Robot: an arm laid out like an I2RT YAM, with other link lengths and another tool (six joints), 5 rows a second.
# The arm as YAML. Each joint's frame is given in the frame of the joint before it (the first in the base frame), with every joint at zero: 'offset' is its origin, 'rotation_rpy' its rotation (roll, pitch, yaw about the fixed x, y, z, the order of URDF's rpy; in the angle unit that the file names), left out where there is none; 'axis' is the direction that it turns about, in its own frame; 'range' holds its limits. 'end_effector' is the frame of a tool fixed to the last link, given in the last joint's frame.
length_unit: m
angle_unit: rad
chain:
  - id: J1
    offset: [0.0, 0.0, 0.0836]
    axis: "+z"
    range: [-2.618, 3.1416]
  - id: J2
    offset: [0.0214, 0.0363, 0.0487]
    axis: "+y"
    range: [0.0, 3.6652]
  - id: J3
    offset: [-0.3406, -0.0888, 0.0]
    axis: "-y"
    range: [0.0, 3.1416]
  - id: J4
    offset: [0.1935, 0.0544, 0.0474]
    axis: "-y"
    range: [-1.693, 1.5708]
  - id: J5
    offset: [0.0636, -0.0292, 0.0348]
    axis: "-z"
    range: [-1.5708, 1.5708]
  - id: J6
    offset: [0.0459, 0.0, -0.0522]
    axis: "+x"
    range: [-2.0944, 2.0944]
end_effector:
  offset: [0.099, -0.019, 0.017]
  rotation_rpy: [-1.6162, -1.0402, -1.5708]
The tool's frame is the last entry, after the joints.
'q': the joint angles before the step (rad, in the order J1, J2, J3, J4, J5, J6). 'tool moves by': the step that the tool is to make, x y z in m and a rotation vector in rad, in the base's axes. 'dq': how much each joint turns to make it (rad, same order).
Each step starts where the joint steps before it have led.
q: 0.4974, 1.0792, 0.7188, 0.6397, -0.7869, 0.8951
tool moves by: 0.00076, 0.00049, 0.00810, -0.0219, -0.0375, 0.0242
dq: -0.0295, 0.0127, 0.0462, -0.0324, -0.0618, -0.0300
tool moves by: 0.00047, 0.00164, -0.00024, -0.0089, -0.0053, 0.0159
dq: -0.0060, 0.0095, 0.0066, -0.0009, -0.0239, -0.0060
